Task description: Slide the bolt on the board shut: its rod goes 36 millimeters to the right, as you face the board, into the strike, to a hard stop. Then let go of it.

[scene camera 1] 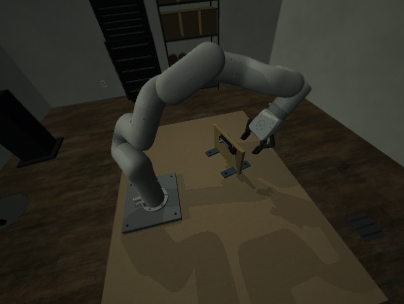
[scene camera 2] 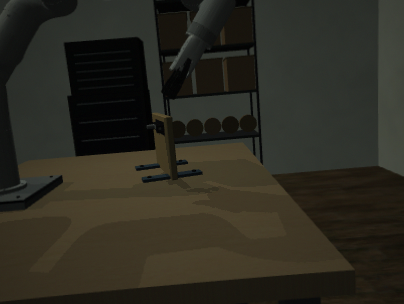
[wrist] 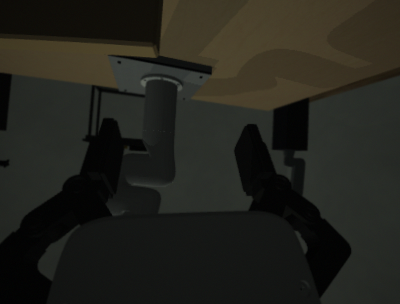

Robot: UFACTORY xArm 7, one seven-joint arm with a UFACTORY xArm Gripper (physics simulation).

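Pixels of known places: gripper, between the fingertips: [scene camera 1: 247,146] [scene camera 2: 166,95] [wrist: 182,135]; arm's base, origin of its link: [scene camera 1: 155,199] [scene camera 2: 0,189] [wrist: 162,82].
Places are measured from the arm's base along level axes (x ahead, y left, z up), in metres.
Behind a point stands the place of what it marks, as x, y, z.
The upright wooden board [scene camera 1: 234,155] @[0.436, 0.049, 0.081] [scene camera 2: 164,147] @[0.432, 0.064, 0.059] [wrist: 80,47] @[0.445, 0.049, 0.150] stands on the table. The dark bolt [scene camera 1: 227,143] @[0.417, 0.096, 0.117] [scene camera 2: 159,126] @[0.424, 0.035, 0.123] is near the top of its face toward the arm's base, with a pale knob [scene camera 2: 150,127] @[0.397, 0.132, 0.114] sticking out. How far the rod stands from the strike is too small to tell. The bolt does not show in the wrist view. My gripper [scene camera 1: 250,144] @[0.451, -0.025, 0.207] [scene camera 2: 169,95] @[0.451, -0.025, 0.207] [wrist: 182,135] @[0.451, -0.025, 0.207] is open and empty. It hangs on the side of the board away from the bolt, above the board's top edge and apart from it, its fingers pointing down and toward the base.
Blue-grey feet [scene camera 1: 228,172] @[0.397, 0.027, -0.017] [scene camera 2: 150,178] @[0.385, 0.011, -0.016] hold the board up on the wooden table [scene camera 1: 210,210] @[0.232, -0.134, -0.025] [scene camera 2: 225,250] @[0.503, -0.496, -0.025]. The arm's base plate [scene camera 1: 131,220] @[-0.113, -0.067, 0.001] [scene camera 2: 47,185] @[0.113, 0.010, -0.004] [wrist: 127,75] @[0.021, 0.098, 0.000] is on the bolt's side of the board. A shelf rack [scene camera 2: 257,100] and a dark cabinet [scene camera 2: 107,100] stand beyond the table.
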